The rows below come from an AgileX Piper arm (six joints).
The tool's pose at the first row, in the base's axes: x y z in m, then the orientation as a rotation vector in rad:
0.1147, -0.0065, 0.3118, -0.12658, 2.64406, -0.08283
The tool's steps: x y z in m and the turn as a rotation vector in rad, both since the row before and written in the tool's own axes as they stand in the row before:
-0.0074, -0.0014, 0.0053, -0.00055, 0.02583, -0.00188
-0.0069, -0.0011, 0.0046, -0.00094, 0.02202, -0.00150
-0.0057, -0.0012, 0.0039, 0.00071, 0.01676, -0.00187
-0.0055, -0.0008, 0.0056, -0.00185, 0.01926, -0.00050
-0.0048, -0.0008, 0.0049, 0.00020, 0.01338, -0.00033
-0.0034, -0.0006, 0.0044, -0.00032, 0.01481, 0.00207
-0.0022, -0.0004, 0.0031, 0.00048, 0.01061, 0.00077
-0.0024, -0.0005, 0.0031, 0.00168, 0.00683, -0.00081
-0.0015, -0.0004, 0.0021, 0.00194, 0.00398, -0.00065
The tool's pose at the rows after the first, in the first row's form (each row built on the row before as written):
0.1238, -0.0073, 0.3107, -0.12901, 2.66979, -0.08491
0.1321, -0.0078, 0.3098, -0.13111, 2.69177, -0.08603
0.1390, -0.0085, 0.3088, -0.13326, 2.70835, -0.08904
0.1464, -0.0089, 0.3060, -0.13430, 2.72769, -0.08841
0.1528, -0.0094, 0.3035, -0.13457, 2.74101, -0.08999
0.1577, -0.0098, 0.3008, -0.13166, 2.75590, -0.09033
0.1609, -0.0101, 0.2988, -0.13036, 2.76648, -0.09174
0.1643, -0.0105, 0.2968, -0.13097, 2.77312, -0.09489
0.1665, -0.0108, 0.2954, -0.13132, 2.77690, -0.09811

